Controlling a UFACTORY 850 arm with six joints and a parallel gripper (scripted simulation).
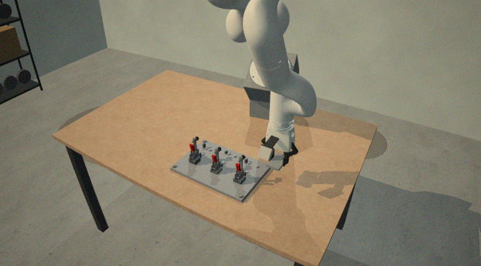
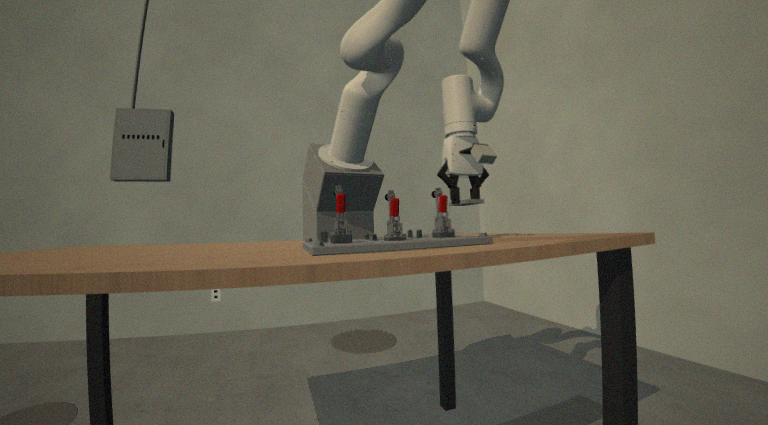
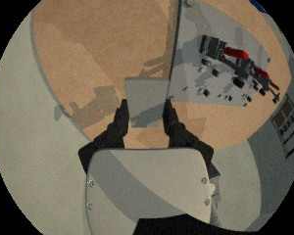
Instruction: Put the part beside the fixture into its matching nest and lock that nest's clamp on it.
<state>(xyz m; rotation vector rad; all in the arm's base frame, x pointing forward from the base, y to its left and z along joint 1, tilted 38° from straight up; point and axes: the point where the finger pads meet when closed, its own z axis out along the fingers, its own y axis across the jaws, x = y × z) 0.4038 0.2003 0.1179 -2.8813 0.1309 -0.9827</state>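
Now: hand 50 mm short of the grey fixture plate, 230 mm to the left of it and 100 mm above it. Also, from my hand: flat grey part: 20 mm below.
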